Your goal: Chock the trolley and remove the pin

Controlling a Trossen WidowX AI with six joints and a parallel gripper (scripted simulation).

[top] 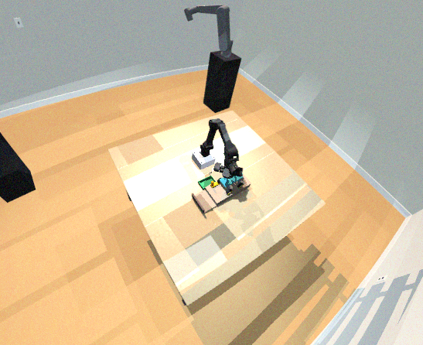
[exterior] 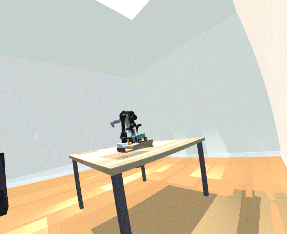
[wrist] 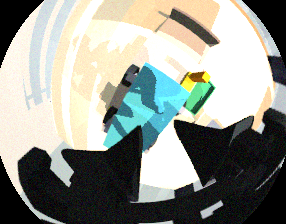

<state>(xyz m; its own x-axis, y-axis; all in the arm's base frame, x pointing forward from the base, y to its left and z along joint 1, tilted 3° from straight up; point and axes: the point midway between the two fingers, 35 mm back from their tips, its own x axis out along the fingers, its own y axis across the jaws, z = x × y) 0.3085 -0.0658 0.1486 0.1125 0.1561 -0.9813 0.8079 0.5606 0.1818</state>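
Right now my gripper tip is 10 mm short of the red-headed stop pin, 130 mm to the right of it and 40 mm above it. Also, from my gripper tip: wooden ramp 20 mm ahead, 20 mm to the left, 130 mm below; teal trolley 20 mm ahead, 30 mm to the left, 60 mm below; yellow chock 40 mm behind, 60 mm to the right, 90 mm below.
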